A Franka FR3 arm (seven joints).
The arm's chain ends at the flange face. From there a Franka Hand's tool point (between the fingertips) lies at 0.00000 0.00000 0.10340 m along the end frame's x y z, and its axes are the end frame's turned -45 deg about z.
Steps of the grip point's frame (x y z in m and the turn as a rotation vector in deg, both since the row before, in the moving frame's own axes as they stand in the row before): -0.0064 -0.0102 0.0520 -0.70 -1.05 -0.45; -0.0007 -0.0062 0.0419 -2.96 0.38 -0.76; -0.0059 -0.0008 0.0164 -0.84 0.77 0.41; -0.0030 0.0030 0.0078 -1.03 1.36 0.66; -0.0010 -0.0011 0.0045 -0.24 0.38 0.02; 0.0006 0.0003 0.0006 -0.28 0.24 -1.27
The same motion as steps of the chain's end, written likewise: -0.0113 -0.0049 0.0520 -1.24 -0.25 -0.45; -0.0092 -0.0072 0.0420 -1.82 2.36 -0.76; -0.0068 0.0035 0.0164 -0.05 1.14 0.41; -0.0031 0.0046 0.0078 0.23 1.69 0.66; -0.0023 0.0001 0.0045 0.10 0.44 0.02; 0.0000 -0.0003 0.0006 -0.03 0.37 -1.27
